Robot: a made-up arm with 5 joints.
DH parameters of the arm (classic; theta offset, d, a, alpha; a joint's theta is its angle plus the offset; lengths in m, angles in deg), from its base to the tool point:
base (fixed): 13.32 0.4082 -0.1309 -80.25
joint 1: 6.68 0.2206 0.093 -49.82
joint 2: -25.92 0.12 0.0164 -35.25
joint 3: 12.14 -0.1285 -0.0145 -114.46
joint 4: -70 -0.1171 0.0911 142.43
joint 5: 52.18 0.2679 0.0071 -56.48
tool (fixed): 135.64 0.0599 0 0
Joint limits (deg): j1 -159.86..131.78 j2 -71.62..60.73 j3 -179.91..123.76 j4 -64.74..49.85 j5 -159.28..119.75
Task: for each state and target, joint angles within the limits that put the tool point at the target. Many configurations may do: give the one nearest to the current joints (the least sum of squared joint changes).
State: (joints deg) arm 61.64 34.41 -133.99 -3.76 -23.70
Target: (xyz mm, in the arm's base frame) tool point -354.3 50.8 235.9
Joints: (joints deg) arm 23.26 38.33 -128.71 14.39 -23.81
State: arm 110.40 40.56 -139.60 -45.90 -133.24
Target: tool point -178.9 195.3 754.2
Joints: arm 116.83 45.32 -84.73 -24.35 -144.67
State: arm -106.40 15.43 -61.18 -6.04 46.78
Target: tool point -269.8 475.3 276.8
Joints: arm -77.71 39.52 -49.19 -32.21 46.74
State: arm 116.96 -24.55 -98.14 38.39 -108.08
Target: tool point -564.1 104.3 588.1
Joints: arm 123.68 -47.22 -95.28 37.16 -112.57
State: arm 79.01 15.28 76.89 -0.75 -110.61
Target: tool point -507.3 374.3 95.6
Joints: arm 86.61 33.81 90.80 -17.93 -114.90
